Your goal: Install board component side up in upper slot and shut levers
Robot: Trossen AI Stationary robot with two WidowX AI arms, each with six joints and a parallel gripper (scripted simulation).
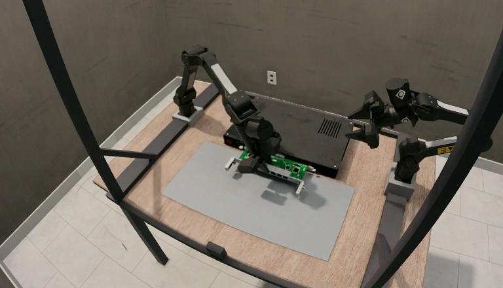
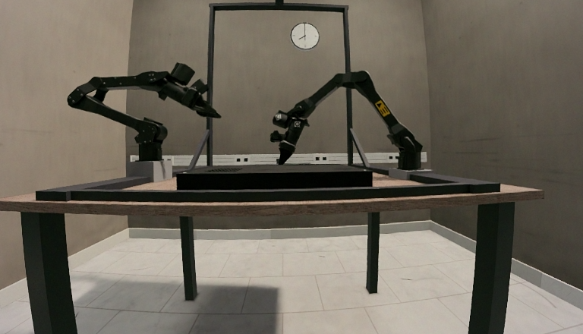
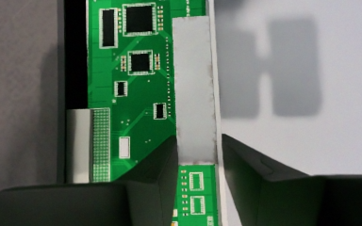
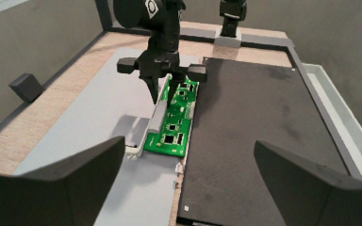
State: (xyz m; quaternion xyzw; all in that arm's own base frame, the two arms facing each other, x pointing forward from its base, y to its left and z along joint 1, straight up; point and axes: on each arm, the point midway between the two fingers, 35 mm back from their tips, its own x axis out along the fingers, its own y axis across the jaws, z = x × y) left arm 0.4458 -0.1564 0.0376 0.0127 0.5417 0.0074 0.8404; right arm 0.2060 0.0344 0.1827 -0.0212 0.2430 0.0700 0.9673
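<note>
Now: left hand 90 mm past the grey mat, 20 mm to the left of it and 70 mm above it. Also, from my left hand: black enclosure: 190 mm ahead, 30 mm below; green board: 10 mm to the right, 30 mm below.
</note>
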